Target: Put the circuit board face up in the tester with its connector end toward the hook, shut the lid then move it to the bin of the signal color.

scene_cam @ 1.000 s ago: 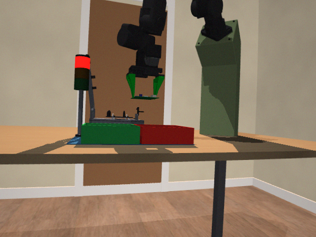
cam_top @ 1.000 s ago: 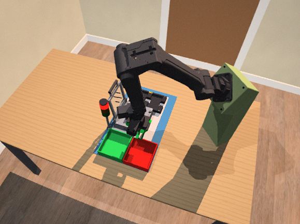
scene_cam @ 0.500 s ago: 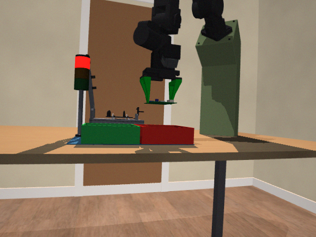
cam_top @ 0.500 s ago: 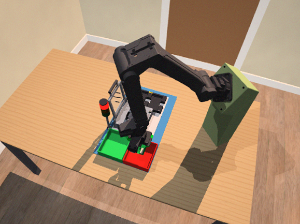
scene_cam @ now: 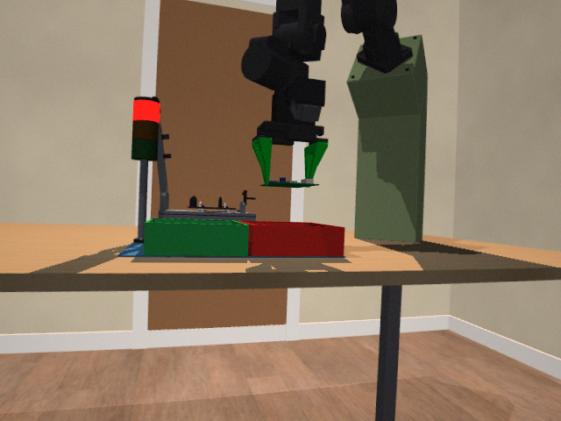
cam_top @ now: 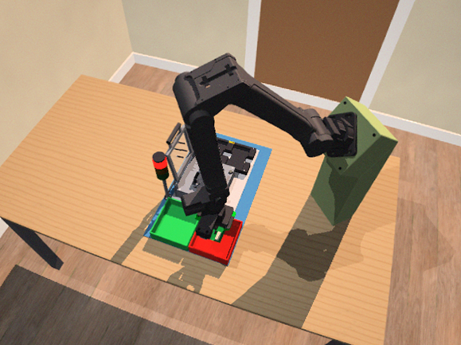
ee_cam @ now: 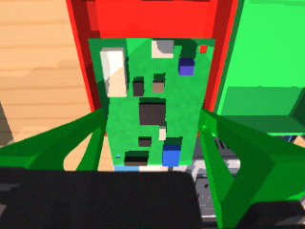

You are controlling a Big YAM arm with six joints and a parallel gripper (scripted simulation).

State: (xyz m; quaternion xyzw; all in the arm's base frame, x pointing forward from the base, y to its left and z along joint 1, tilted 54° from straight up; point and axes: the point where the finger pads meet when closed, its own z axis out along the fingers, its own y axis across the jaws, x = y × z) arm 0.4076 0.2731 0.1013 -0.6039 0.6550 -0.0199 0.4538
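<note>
The red bin is 10 cm below my hand. From my hand the other things lie so: green bin: 15 cm ahead, 10 cm below, 3 cm to the left; then latch hook: 13 cm to the right, 7 cm ahead, 3 cm below; then green circuit board: right at my hand.
</note>
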